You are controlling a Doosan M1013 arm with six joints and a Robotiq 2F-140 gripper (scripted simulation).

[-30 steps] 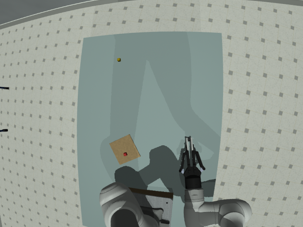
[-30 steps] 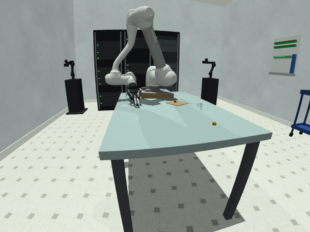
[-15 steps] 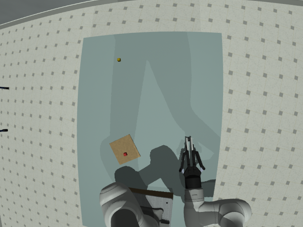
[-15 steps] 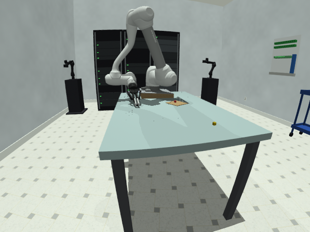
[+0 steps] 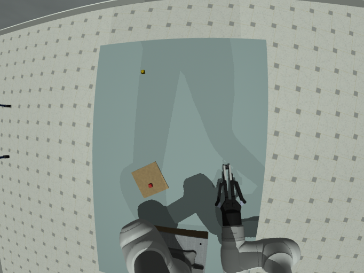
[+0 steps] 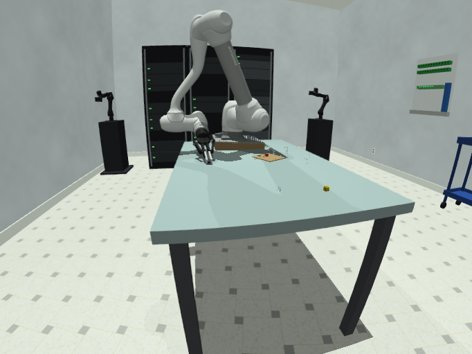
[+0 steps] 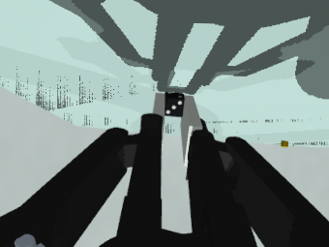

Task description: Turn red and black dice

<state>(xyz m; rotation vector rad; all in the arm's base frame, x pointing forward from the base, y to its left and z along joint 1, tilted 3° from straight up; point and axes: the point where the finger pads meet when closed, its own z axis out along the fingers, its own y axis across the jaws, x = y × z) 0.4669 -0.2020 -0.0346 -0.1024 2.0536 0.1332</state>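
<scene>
Now: the black die 2 cm ahead of my hand and 2 cm below it. The rest, counted from my hand: tan mat (7 cm behind, 36 cm to the left, 3 cm below); then yellow die (45 cm ahead, 40 cm to the left, 2 cm below); then red die (9 cm behind, 35 cm to the left, 2 cm below).
</scene>
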